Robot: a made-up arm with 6 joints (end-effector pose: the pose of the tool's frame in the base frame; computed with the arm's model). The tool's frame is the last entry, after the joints. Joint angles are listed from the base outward.
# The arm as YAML. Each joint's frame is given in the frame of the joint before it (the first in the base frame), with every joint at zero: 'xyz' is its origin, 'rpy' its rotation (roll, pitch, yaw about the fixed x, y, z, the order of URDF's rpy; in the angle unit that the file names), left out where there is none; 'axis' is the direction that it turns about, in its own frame. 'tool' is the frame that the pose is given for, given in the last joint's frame.
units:
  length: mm
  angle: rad
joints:
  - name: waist
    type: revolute
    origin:
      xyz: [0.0, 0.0, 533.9]
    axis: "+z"
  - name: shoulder
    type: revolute
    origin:
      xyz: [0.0, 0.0, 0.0]
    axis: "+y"
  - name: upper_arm
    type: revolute
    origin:
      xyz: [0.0, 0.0, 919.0]
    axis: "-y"
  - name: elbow
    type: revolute
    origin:
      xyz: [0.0, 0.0, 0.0]
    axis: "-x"
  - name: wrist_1
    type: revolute
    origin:
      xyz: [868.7, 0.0, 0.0]
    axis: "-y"
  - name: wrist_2
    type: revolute
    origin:
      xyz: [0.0, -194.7, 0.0]
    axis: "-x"
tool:
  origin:
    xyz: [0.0, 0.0, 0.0]
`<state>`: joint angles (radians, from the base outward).
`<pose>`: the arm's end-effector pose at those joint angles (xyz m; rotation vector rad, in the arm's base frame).
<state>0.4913 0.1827 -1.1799 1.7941 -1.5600 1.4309</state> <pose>0.4490 0.2891 0.6269 1.7641 -0.8343 -0.5412</pose>
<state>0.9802 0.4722 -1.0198 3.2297 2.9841 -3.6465</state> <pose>0.1002 0.4978 0.4850 1.3014 -1.4480 1.1969</pose>
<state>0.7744 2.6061 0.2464 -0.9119 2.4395 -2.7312</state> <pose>-0.0996 -0.2642 -0.7593 2.1163 0.0738 0.4046</pose>
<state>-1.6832 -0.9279 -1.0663 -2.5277 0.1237 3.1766</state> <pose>0.1459 -0.1265 0.8539 -0.2736 0.7343 -1.5984</pose>
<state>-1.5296 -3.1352 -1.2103 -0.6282 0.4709 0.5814</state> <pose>-0.1656 0.1931 0.4694 -1.4730 -2.0147 -0.8638</pose>
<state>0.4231 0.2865 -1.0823 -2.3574 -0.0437 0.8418</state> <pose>0.2163 0.2486 0.5368 0.9992 1.2853 -0.6619</pose>
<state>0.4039 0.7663 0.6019 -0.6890 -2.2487 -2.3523</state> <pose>1.4145 0.4411 0.9317 0.7207 1.9668 -2.0284</pose>
